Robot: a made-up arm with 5 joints.
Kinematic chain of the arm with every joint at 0, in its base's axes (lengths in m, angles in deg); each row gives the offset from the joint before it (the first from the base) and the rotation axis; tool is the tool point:
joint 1: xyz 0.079 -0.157 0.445 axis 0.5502 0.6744 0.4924
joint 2: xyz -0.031 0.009 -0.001 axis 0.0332 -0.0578 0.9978
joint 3: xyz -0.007 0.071 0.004 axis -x
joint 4: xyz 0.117 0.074 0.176 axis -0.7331 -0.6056 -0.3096
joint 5: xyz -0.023 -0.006 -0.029 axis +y
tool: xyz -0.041 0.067 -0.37
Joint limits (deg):
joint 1: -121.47..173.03
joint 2: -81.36..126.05
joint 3: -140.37..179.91
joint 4: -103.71..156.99
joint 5: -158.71..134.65
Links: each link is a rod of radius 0.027 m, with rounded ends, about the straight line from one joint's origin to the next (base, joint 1, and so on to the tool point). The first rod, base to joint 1, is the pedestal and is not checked.
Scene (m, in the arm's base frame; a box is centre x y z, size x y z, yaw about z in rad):
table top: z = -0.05
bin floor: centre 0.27 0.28 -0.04 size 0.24 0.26 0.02 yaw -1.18
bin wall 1: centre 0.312 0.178 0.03 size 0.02 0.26 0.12 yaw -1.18
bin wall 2: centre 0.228 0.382 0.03 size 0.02 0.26 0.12 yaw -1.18
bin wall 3: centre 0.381 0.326 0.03 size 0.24 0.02 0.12 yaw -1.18
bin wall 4: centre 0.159 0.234 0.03 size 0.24 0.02 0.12 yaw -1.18
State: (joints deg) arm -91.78 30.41 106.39 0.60 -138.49
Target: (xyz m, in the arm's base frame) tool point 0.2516 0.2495 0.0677
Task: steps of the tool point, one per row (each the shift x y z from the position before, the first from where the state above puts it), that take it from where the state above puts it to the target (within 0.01 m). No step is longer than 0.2 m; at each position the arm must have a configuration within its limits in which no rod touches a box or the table.
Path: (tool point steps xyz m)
1: -0.0368 0.1433 -0.0421
2: -0.0609 0.1211 -0.0026
3: -0.0687 0.0898 0.0284
4: -0.0364 0.0537 -0.0360
5: -0.0421 0.0353 -0.0461
6: -0.0456 0.0143 -0.0517
7: -0.0470 -0.0077 -0.0522
8: -0.0453 -0.0294 -0.0472
9: -0.0403 -0.0490 -0.0375

